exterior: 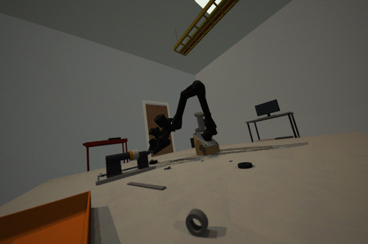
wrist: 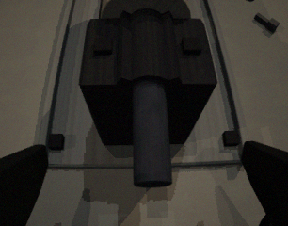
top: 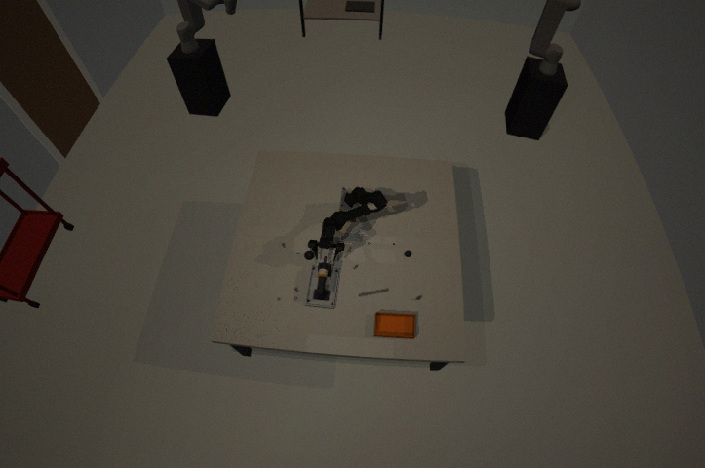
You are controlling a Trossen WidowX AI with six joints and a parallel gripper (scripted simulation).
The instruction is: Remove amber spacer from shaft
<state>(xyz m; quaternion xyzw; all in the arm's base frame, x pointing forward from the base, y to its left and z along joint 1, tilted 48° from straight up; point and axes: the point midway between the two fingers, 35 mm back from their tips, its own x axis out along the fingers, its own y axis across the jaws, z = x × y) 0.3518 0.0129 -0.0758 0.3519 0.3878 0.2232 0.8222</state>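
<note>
Now: gripper tip 5 cm short of the shaft and 1 cm below it. Also, from my gripper tip: amber spacer 10 cm ahead, 1 cm to the left, 1 cm above; pale spacer 8 cm ahead, 1 cm to the left, 1 cm above; white spacer 9 cm ahead, 1 cm to the left, 1 cm above.
</note>
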